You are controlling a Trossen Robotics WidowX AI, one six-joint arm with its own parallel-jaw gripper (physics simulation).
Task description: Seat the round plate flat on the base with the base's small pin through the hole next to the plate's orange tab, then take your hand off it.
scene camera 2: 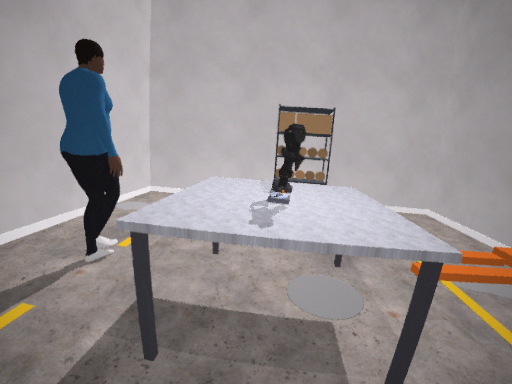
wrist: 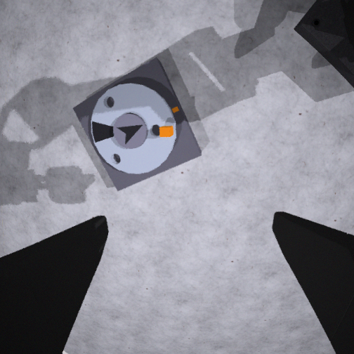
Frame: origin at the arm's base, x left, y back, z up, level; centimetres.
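Seen in the pictures: gripper, fingertip midpoint: (scene camera 2: 292,170); arm's base, origin of the base link: (scene camera 2: 282,183).
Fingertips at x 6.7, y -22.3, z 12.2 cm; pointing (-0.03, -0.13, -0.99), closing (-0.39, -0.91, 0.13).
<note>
Pixels of each thing's top centre, then the offset from my fingertips to it. "*": a spot on its surface instead. Level surfaces: height alone.
- round pale plate, middle of its top: (scene camera 2: 279,193) dx -6.2, dy -6.0, dz -13.7 cm
- dark square base, surface spot: (scene camera 2: 278,200) * dx -6.0, dy -12.2, dz -16.2 cm
- grey table, its level: dz -17.7 cm
The round pale plate (wrist: 142,157) (scene camera 2: 280,195) lies on the dark square base (wrist: 187,142) (scene camera 2: 278,200). In the wrist view its orange tab (wrist: 166,131) points right, and the hole beside the tab (wrist: 156,130) looks dark; no pin can be made out in it. A small orange mark (wrist: 175,109) shows on the base at the plate's edge, slightly above the tab. A round hub with a dark arrow (wrist: 130,131) is at the plate's centre. I cannot tell if the plate is fully flat. My gripper (wrist: 190,222) is open and empty, apart from the plate.
The black arm (scene camera 2: 295,135) rises behind the base on the grey table (scene camera 2: 330,220). A black part of the robot (wrist: 332,37) shows at the wrist view's upper right. A person (scene camera 2: 85,115) stands left of the table; a shelf rack (scene camera 2: 307,109) stands behind it.
</note>
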